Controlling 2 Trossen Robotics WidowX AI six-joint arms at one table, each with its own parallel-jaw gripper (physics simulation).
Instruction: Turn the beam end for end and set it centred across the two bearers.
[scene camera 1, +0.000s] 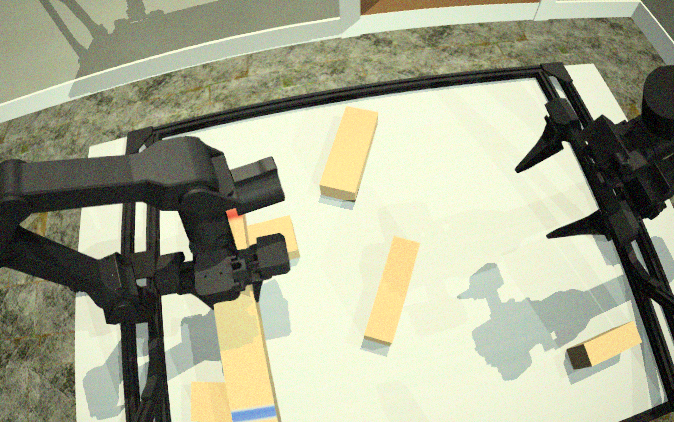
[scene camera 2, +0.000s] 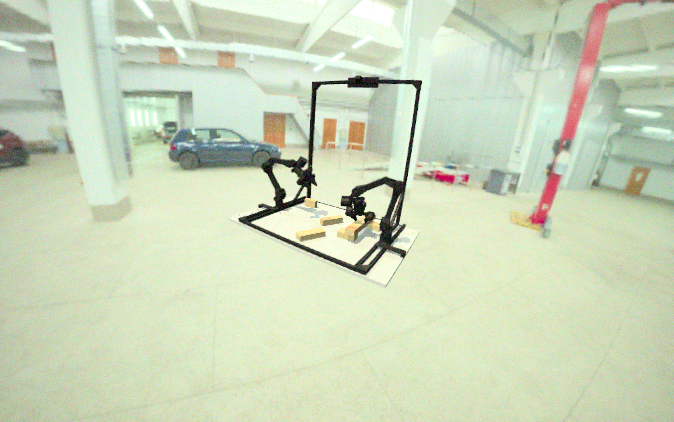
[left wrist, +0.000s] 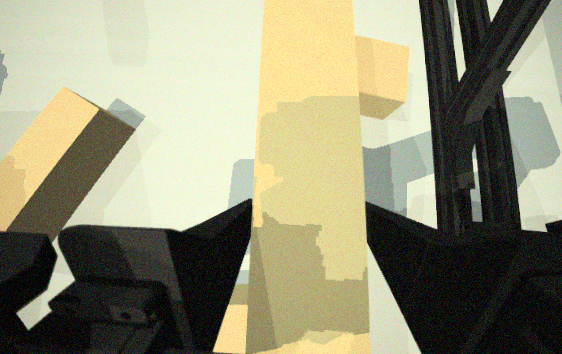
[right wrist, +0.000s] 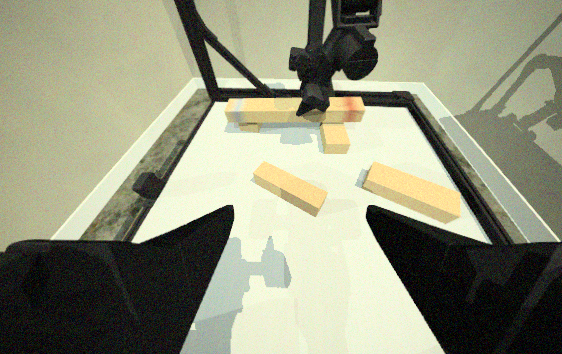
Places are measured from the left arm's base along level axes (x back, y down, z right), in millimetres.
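Where they show: left gripper, fingertip midpoint: (scene camera 1: 235, 304) (scene camera 2: 361, 222) (left wrist: 306, 206) (right wrist: 297, 108); right gripper, fingertip midpoint: (scene camera 1: 531, 203) (scene camera 2: 313, 187) (right wrist: 299, 211); left arm's base, link origin: (scene camera 1: 138, 305) (scene camera 2: 385, 241); right arm's base, link origin: (scene camera 2: 279, 206).
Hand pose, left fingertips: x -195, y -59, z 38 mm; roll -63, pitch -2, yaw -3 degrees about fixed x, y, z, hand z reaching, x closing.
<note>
Things, the pixels of their top centre, and the offset from my left fingertips.
- beam, top centre: (left wrist: 312, 183) (scene camera 1: 233, 309) (right wrist: 293, 101) (scene camera 2: 362, 219) dx +0, dy -18, dz +13 mm
- bearer, top centre: (left wrist: 240, 348) (scene camera 1: 258, 240) (right wrist: 334, 129) (scene camera 2: 347, 231) dx -39, dy +40, dz -111 mm
The beam (scene camera 1: 243, 350) (left wrist: 310, 150) (right wrist: 272, 111) is a long pale wooden bar with a red band near one end and a blue band near the other. In scene camera 1 its red end is toward the back and its blue end toward the front. My left gripper (scene camera 1: 236, 300) (left wrist: 306, 206) is shut on the beam near its middle and seems to hold it slightly above the bearers. One bearer (scene camera 1: 282, 231) (right wrist: 335, 139) shows by the red half, the other (scene camera 1: 207, 402) (left wrist: 384, 72) (right wrist: 249, 128) by the blue half; both are partly hidden. My right gripper (scene camera 1: 533, 204) (right wrist: 299, 211) is open and empty, away from the beam.
Loose wooden blocks lie apart on the table: one (scene camera 1: 350, 150) (right wrist: 412, 192) at the back, one (scene camera 1: 392, 290) (right wrist: 290, 187) near the middle, and a dark-ended one (scene camera 1: 612, 344) at the front right in scene camera 1. A black frame (scene camera 1: 350, 94) edges the table.
</note>
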